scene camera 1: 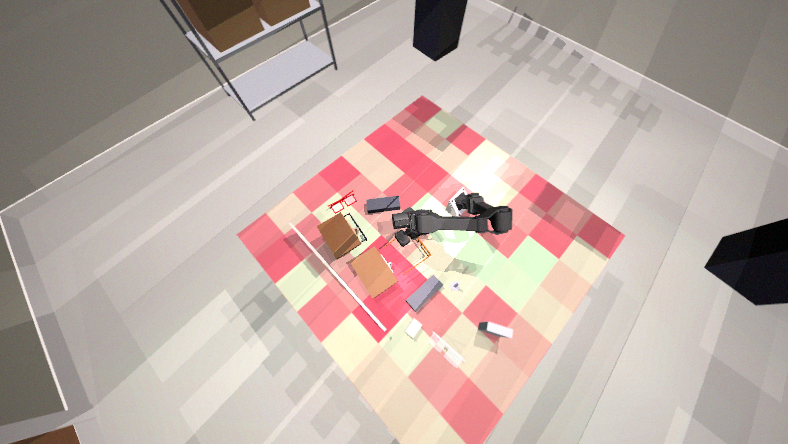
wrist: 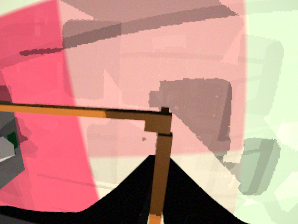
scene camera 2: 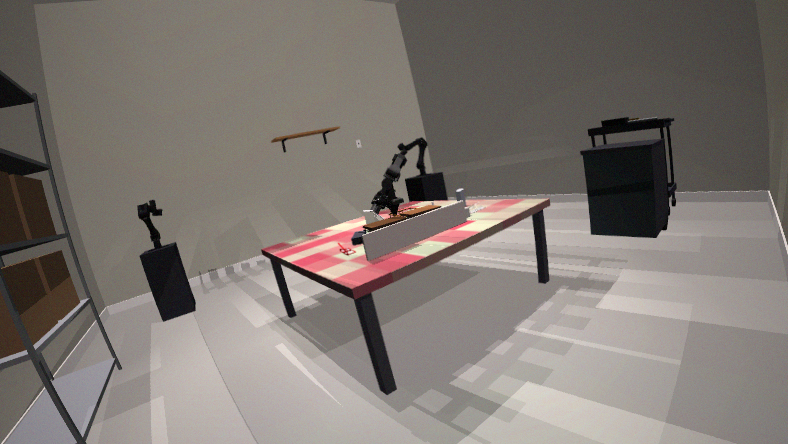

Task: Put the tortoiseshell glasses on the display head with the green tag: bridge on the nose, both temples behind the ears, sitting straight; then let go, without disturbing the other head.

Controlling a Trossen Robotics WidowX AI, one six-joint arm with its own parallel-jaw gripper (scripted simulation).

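Pictures: my gripper, long white panel.
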